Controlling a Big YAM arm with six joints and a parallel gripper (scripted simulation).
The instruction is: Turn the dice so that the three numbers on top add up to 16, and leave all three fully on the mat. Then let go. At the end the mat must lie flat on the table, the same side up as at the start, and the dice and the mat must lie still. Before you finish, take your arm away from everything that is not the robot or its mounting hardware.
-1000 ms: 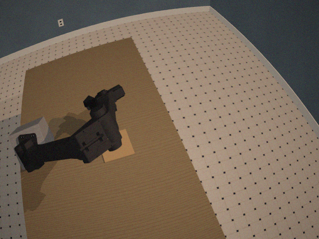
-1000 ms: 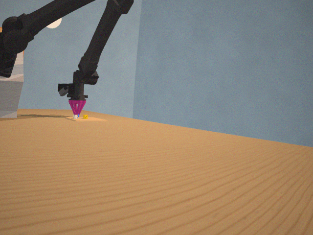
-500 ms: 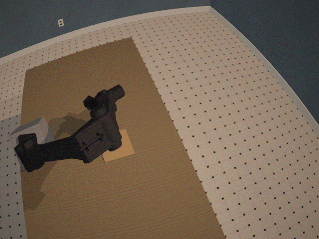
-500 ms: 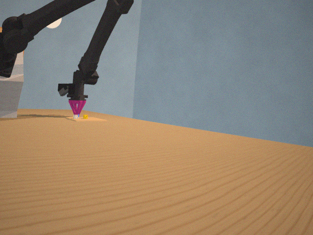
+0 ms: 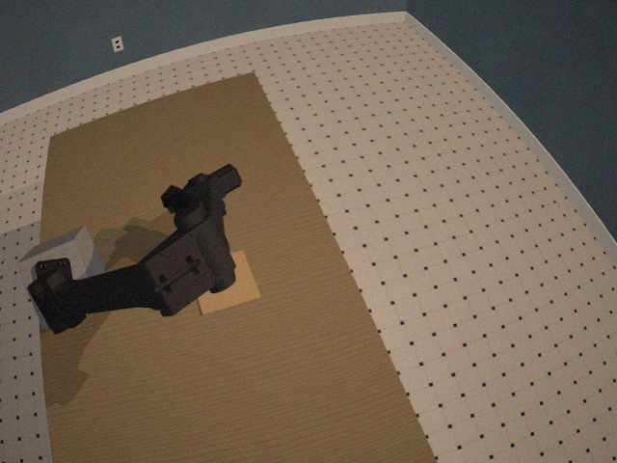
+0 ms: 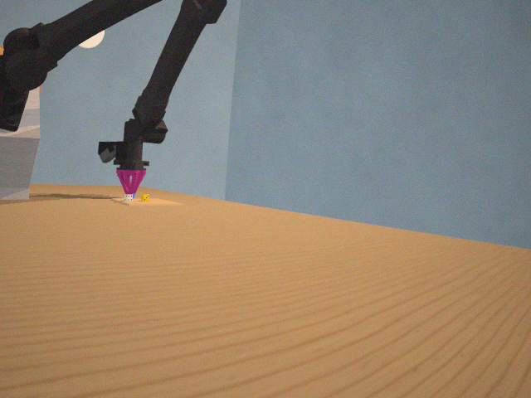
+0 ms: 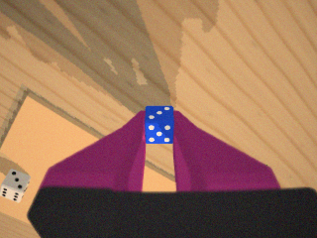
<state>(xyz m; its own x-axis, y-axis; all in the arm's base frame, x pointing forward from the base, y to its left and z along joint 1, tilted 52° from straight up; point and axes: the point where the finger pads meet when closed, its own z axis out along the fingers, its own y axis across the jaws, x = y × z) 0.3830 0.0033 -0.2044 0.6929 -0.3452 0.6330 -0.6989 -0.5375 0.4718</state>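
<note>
My gripper is now 11 cm to the left of the yellow die and 1 cm short of it. The rest, counted from my hand: mat (11 cm to the right, 1 cm below, 1 cm ahead); then white die (11 cm to the right, 4 cm behind); then blue die (1 cm below).
</note>
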